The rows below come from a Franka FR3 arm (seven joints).
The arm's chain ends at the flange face. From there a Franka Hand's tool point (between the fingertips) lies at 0.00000 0.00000 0.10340 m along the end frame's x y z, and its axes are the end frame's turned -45 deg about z.
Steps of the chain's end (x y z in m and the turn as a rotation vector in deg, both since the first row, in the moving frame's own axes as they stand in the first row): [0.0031 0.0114 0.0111 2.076 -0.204 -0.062]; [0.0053 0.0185 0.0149 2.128 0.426 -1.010]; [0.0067 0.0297 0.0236 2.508 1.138 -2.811]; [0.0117 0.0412 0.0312 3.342 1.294 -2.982]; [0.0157 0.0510 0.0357 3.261 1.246 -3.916]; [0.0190 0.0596 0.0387 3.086 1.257 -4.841]
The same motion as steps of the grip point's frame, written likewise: [-0.0035 0.0073 0.0110 1.612 1.324 -0.062]; [-0.0061 0.0146 0.0148 1.203 1.806 -1.010]; [-0.0117 0.0239 0.0235 0.969 2.578 -2.811]; [-0.0150 0.0346 0.0310 1.448 3.278 -2.982]; [-0.0193 0.0444 0.0355 1.425 3.187 -3.916]; [-0.0233 0.0530 0.0385 1.293 3.071 -4.841]
